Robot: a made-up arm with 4 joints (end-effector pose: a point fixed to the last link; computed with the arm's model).
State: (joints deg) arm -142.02 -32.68 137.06 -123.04
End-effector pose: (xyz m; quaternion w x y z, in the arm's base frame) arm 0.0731 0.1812 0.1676 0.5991 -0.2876 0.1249 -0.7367
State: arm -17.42 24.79 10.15 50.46
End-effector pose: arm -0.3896 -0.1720 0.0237 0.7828 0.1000 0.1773 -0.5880
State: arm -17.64 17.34 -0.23 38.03
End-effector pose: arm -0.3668 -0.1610 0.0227 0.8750 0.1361 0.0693 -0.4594
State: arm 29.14 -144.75 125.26 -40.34
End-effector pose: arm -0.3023 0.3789 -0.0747 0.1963 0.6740 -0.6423 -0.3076
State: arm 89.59 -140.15 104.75 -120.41
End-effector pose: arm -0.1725 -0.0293 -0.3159 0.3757 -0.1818 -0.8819 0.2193
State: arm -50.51 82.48 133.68 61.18
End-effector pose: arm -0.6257 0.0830 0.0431 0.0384 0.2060 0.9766 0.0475
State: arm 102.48 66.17 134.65 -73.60
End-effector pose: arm -0.5771 -0.0054 0.4654 0.9165 0.2425 0.2181 -0.2318
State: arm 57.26 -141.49 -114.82 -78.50
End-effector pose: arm -0.1965 -0.0036 -0.3508 0.0492 0.4746 -0.3881 0.7885
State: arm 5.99 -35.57 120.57 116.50
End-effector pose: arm -0.0146 -0.1785 0.0434 0.3326 -0.8614 0.1925 -0.3322
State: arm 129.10 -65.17 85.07 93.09
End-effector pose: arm 0.0423 -0.1550 0.2604 0.2922 0.9310 0.1057 0.1915
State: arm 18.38 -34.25 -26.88 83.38
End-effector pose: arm -0.0697 -0.1756 0.1319 0.9050 0.0550 -0.1834 -0.3799
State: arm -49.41 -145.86 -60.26 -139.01
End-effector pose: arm -0.0899 0.4747 0.4031 0.6353 0.2593 0.6756 -0.2696
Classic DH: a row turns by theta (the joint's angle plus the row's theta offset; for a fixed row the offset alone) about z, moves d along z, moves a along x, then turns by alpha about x. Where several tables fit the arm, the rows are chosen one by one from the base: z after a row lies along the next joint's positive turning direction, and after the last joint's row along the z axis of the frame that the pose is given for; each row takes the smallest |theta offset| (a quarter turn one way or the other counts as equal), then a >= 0, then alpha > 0; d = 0 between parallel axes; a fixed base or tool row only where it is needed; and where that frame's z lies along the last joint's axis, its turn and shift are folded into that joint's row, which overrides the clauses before.
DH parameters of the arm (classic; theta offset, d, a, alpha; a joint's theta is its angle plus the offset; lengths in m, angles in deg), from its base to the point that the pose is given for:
base (fixed): -90 0.2 0 90
joint 1: 0 0.33 -0.09 90
joint 2: -90 0.15 0.09 90
joint 3: 0 -0.37 -0.07 -90
joint 4: 75.96 0 -0.0825 180
tool (fixed): 75.96 0.03 0 0

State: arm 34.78 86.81 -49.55 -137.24
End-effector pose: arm -0.7719 -0.0651 -0.0153 0.6678 -0.6162 0.2656 0.3222
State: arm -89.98 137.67 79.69 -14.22
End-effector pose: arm -0.6041 0.0374 0.4425 0.1822 -0.6967 -0.5881 0.3682
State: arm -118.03 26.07 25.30 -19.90
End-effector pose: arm -0.4644 0.1492 0.0756 0.4283 0.8793 0.1488 0.1458
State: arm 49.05 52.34 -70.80 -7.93
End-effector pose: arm -0.5449 -0.2511 0.1302 0.5659 -0.5778 -0.5837 -0.0723
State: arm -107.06 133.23 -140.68 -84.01
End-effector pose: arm -0.7370 0.1947 0.4837 0.8995 -0.2845 0.2914 0.1585
